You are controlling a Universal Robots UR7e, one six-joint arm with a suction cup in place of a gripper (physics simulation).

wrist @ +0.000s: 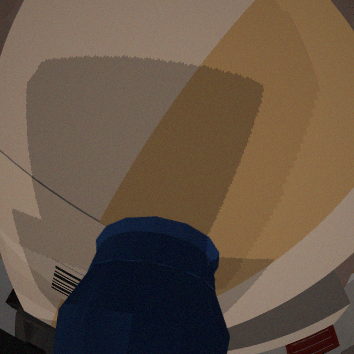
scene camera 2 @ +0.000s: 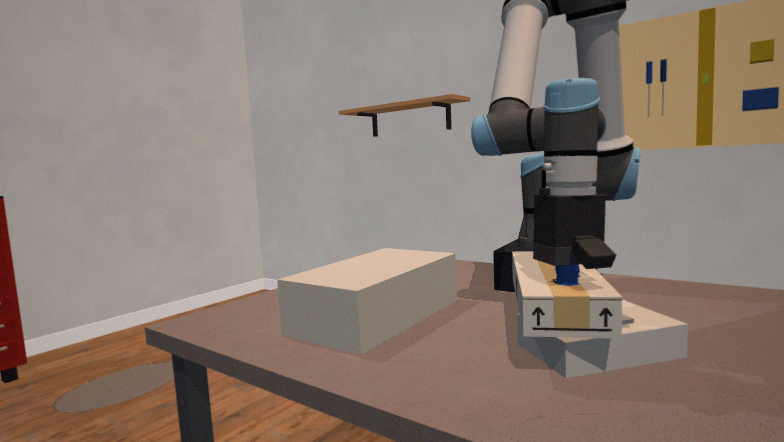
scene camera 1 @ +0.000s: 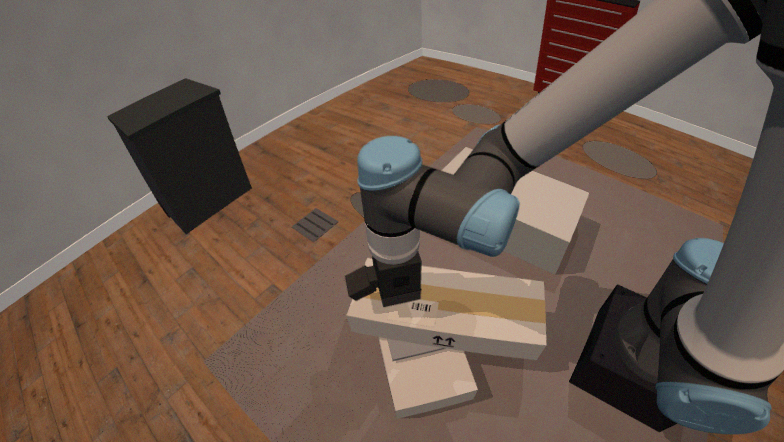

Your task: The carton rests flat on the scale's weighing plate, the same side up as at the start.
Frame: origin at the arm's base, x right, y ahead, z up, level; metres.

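Seen in the pictures: hand, its tool point: [wrist: 160,231] [scene camera 2: 566,291]; arm's base, origin of its link: [scene camera 1: 653,345].
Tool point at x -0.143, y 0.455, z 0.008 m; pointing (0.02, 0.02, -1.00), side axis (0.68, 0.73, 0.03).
Pixels of each thing's top centre, then the offset from my tool point to it. Level surfaces: height alone.
- carton, centre of its top: [wrist: 91,320] [scene camera 1: 450,299] [scene camera 2: 555,268] dx +0.038, dy -0.086, dz +0.014 m
- low white scale, centre of its top: [scene camera 2: 597,309] [scene camera 1: 421,342] dx -0.033, dy -0.071, dz -0.046 m
- grey weighing plate, centre of its top: [scene camera 2: 578,312] [scene camera 1: 416,325] dx -0.008, dy -0.045, dz -0.046 m
- large plain box, centre of its top: [scene camera 2: 374,265] [wrist: 259,348] [scene camera 1: 511,187] dx +0.410, dy -0.065, dz -0.003 m
- brown table, height of its surface: dz -0.116 m
The carton [scene camera 1: 494,331] [scene camera 2: 570,315] [wrist: 100,125] is a long white box with tan tape along its top, a barcode label and upright arrows on its sides. It looks level and lies across the low white scale [scene camera 1: 433,387] [scene camera 2: 647,348], with its long end reaching past it. Part of the grey weighing plate [scene camera 1: 411,349] [scene camera 2: 627,321] shows from under the carton; the rest is hidden. I cannot tell whether carton and plate touch. My blue suction cup [scene camera 2: 567,274] [wrist: 156,235] is pressed on the carton's taped top, near one end, and holds it.
A large plain box [scene camera 1: 551,203] [scene camera 2: 323,310] stands on the brown table [scene camera 2: 307,378], beside the carton. The robot's dark base block [scene camera 1: 603,351] stands near the carton's far end. A wooden shelf [scene camera 2: 406,104] hangs on the wall.
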